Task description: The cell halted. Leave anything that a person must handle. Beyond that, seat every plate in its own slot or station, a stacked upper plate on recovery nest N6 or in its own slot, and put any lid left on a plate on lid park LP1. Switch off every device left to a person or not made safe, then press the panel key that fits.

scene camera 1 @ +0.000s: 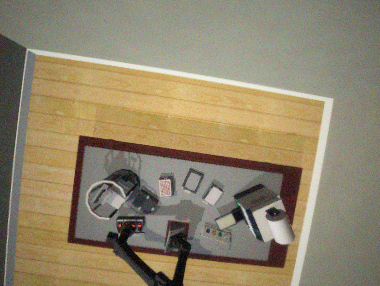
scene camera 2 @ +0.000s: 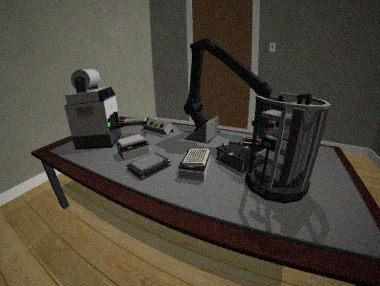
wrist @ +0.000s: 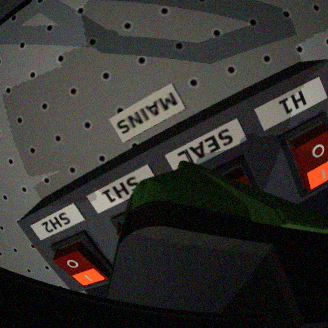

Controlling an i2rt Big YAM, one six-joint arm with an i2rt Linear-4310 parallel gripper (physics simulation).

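Pixels of known places: gripper, fingertip midpoint: (scene camera 1: 130, 221) (wrist: 182, 173); arm's base, origin of the base link: (scene camera 1: 175, 239) (scene camera 2: 204, 125).
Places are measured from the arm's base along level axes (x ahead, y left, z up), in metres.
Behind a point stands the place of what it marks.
Note:
My gripper (wrist: 182, 173) {x 0.082, y 0.360, z -0.007 m} (scene camera 1: 131, 227) {x 0.082, y 0.360, z -0.007 m} is shut and empty, its green-tipped fingers resting on the MAINS switch box (wrist: 208, 140) {x 0.089, y 0.345, z -0.020 m} (scene camera 1: 130, 219) {x 0.089, y 0.368, z -0.023 m} (scene camera 2: 247, 141) {x 0.081, y 0.295, z -0.015 m}. The tip covers the THS1 rocker and most of the SEAL rocker (wrist: 239, 174) {x 0.072, y 0.335, z -0.010 m}. The SH2 rocker (wrist: 79, 265) {x 0.042, y 0.438, z -0.011 m} and the H1 rocker (wrist: 312, 159) {x 0.067, y 0.297, z -0.011 m} glow red and orange. A plate with a red well pattern (scene camera 1: 165, 186) {x 0.403, y 0.146, z 0.006 m} (scene camera 2: 196, 155) {x 0.394, y 0.145, z 0.012 m} sits on a station. A white-topped plate (scene camera 1: 212, 194) {x 0.408, y -0.213, z 0.020 m} (scene camera 2: 132, 141) {x 0.410, y -0.199, z 0.017 m} sits on another. A plate (scene camera 1: 225, 221) {x 0.242, y -0.334, z 0.074 m} (scene camera 2: 131, 121) {x 0.281, y -0.330, z 0.069 m} lies on the sealer's extended tray. In scene camera 2 the carousel hides the gripper.
A round plate hotel (scene camera 1: 91, 197) {x 0.327, y 0.552, z 0.248 m} (scene camera 2: 285, 147) {x 0.452, y 0.469, z 0.137 m} stands left of the switch box, with a dark device (scene camera 1: 145, 201) {x 0.260, y 0.275, z -0.002 m} (scene camera 2: 233, 152) {x 0.277, y 0.267, z -0.002 m} beside it. An empty dark nest frame (scene camera 1: 185, 184) (scene camera 2: 131, 167), the sealer (scene camera 1: 261, 212) {x 0.424, y -0.479, z 0.269 m} (scene camera 2: 91, 120) {x 0.452, y -0.477, z 0.111 m} and the key panel (scene camera 1: 215, 234) {x 0.098, y -0.291, z 0.013 m} (scene camera 2: 157, 125) {x 0.110, y -0.285, z 0.004 m} are to the right.

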